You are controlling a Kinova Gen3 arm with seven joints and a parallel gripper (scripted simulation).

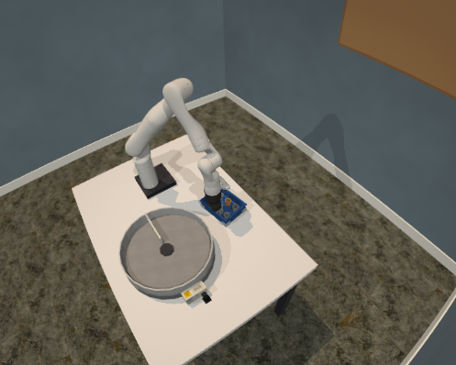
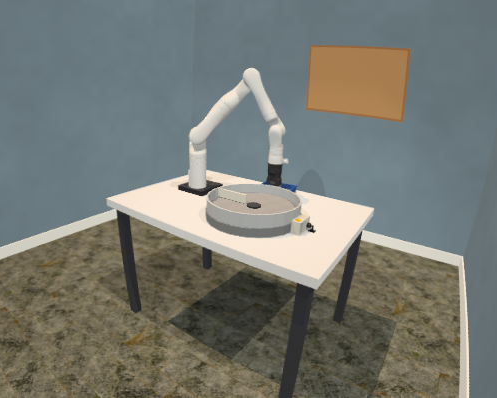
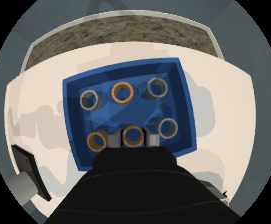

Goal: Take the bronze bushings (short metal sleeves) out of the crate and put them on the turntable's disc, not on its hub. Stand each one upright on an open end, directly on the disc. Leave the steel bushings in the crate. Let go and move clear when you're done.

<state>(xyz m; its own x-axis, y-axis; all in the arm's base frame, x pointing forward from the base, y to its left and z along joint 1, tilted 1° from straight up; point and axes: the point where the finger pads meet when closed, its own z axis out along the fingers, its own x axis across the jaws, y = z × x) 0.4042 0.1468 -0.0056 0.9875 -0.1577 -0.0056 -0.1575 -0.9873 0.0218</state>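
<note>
Now: hand 30 mm to the right of the blue crate. Also, from my hand: grey turntable disc 340 mm to the right, 20 mm ahead, 20 mm above.
</note>
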